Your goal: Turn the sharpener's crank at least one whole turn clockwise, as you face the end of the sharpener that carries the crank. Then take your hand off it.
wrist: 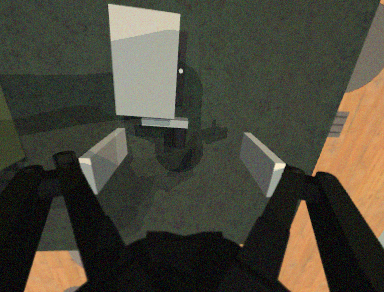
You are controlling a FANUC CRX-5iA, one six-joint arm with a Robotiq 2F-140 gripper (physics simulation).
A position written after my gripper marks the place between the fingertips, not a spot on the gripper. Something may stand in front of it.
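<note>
There is a sharpener point(148, 51) here that I can see, and I also see my gripper point(184, 143).
</note>
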